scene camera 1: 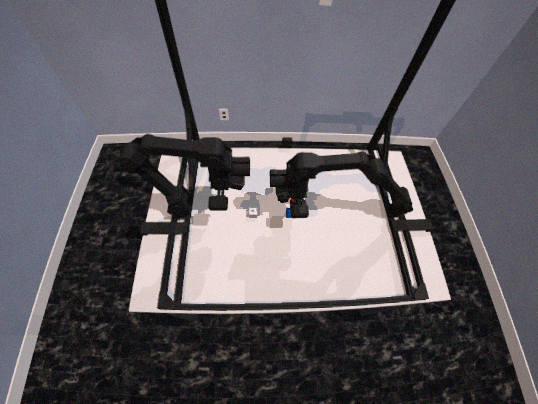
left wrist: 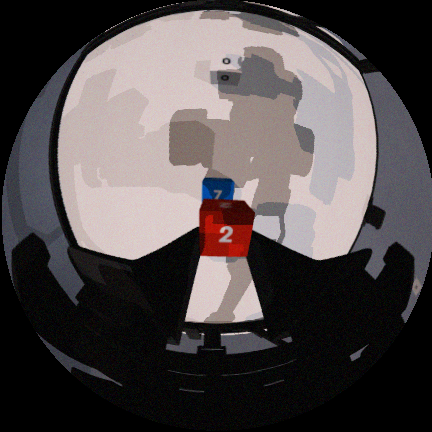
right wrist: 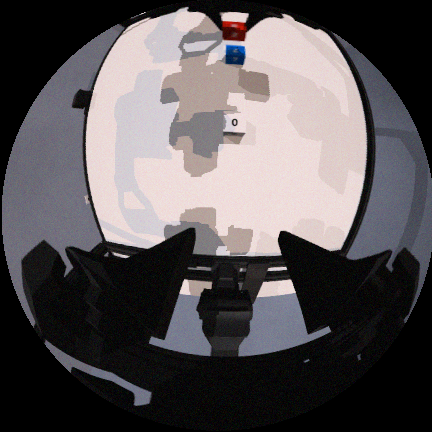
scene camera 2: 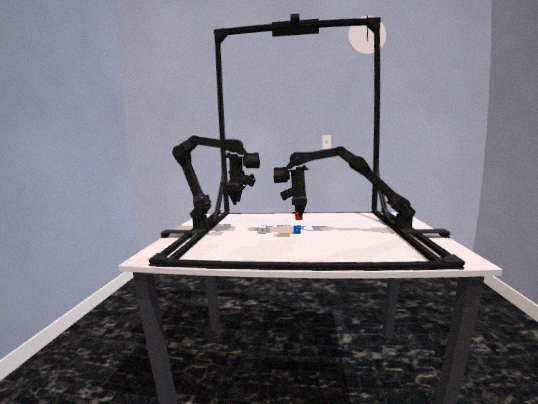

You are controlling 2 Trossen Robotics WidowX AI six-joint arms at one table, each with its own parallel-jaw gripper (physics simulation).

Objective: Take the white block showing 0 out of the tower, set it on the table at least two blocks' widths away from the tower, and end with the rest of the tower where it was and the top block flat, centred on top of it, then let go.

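Observation:
The white block showing 0 sits on the table, apart from the blue block, to its left in both scene views. The blue block showing 7 sits upright on the table. My left gripper is shut on the red block showing 2, held level above the blue block's height with a visible gap; exact centring cannot be told. My right gripper is open and empty, raised left of the white block.
The white table carries a black frame along its edges, with tall posts at the sides. Both arms reach inward over the table, their wrists facing each other. Arm shadows fall around the blocks.

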